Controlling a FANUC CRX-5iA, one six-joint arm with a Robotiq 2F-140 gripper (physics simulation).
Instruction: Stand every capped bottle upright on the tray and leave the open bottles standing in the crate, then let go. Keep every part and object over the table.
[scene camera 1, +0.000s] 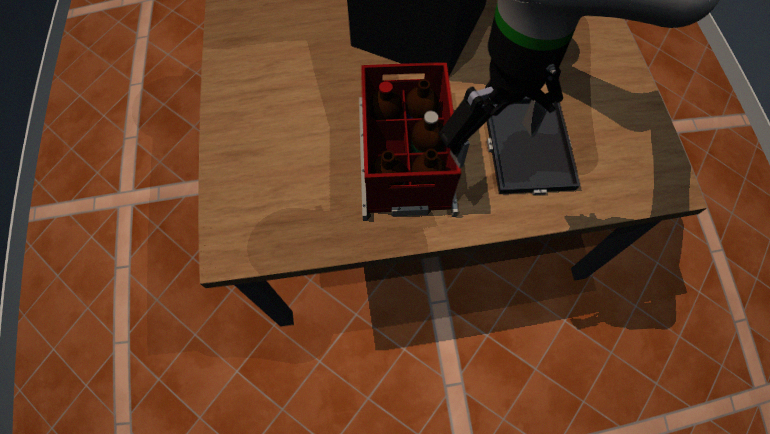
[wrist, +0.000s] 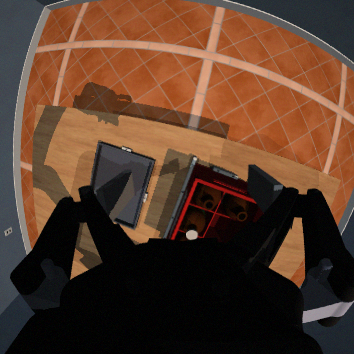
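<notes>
A red crate (scene camera 1: 412, 191) (wrist: 187, 204) holds upright brown bottles. A red-capped bottle (scene camera 1: 386, 104) stands back left and a white-capped bottle (scene camera 1: 425, 135) (wrist: 195, 220) middle right. Open bottles stand back right (scene camera 1: 422, 100), front left (scene camera 1: 388, 162) (wrist: 238, 209) and front right (scene camera 1: 430, 160) (wrist: 207, 197). The middle-left compartment is empty. The dark tray (scene camera 1: 539, 161) (wrist: 112, 160) holds no bottle. My gripper (scene camera 1: 496, 141) (wrist: 189, 179) is open and empty, one finger over the crate's right side, the other over the tray. The red cap does not show in the wrist view.
A black block (scene camera 1: 415, 26) stands behind the crate. Metal brackets (scene camera 1: 409, 210) (wrist: 225, 172) sit around the crate's base. The wooden table (scene camera 1: 264, 161) (wrist: 280, 162) has its front edge beyond the crate and tray, with tiled floor below.
</notes>
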